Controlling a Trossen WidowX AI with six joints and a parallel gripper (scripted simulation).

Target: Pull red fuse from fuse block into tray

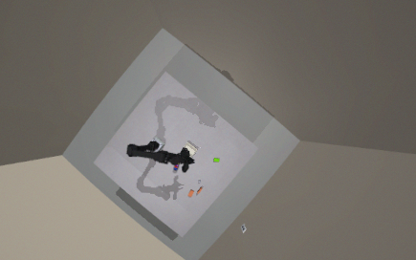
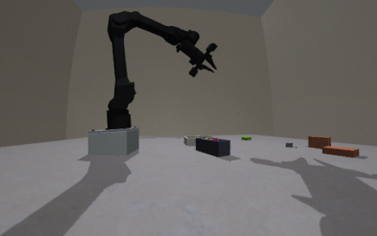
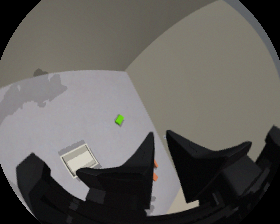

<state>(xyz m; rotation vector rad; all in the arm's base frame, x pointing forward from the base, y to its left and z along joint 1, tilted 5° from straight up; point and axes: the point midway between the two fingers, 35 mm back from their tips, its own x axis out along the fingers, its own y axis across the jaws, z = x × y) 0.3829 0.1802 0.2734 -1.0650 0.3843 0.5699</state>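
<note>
My gripper tip is 340 mm above the red fuse, 250 mm to the left of it and 100 mm past it. Also, from my gripper tip: pale tray (360 mm below, 90 mm behind, 20 mm to the right).
</note>
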